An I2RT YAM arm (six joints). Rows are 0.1 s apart.
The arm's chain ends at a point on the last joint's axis. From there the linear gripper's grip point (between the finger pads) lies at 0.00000 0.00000 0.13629 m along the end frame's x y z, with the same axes.
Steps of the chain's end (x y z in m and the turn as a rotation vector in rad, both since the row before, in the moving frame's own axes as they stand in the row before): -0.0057 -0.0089 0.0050 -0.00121 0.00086 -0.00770; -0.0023 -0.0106 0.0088 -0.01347 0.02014 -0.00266; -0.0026 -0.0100 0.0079 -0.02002 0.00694 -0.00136; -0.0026 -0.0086 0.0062 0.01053 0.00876 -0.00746; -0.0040 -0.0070 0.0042 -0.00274 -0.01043 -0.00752; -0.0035 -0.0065 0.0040 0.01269 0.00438 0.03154; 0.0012 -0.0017 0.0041 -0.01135 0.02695 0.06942; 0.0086 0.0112 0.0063 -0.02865 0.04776 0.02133; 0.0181 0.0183 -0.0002 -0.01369 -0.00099 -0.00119
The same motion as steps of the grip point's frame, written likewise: -0.0056 -0.0087 0.0050 -0.00121 0.00086 -0.00770; 0.0004 -0.0088 0.0088 -0.01347 0.02014 -0.00266; -0.0017 -0.0073 0.0079 -0.02002 0.00694 -0.00136; -0.0014 -0.0100 0.0062 0.01053 0.00876 -0.00746; -0.0054 -0.0066 0.0042 -0.00274 -0.01043 -0.00752; -0.0029 -0.0082 0.0040 0.01269 0.00438 0.03154; 0.0048 0.0000 0.0040 -0.01135 0.02695 0.06942; 0.0151 0.0152 0.0061 -0.02865 0.04776 0.02133; 0.0180 0.0202 -0.0002 -0.01369 -0.00099 -0.00119
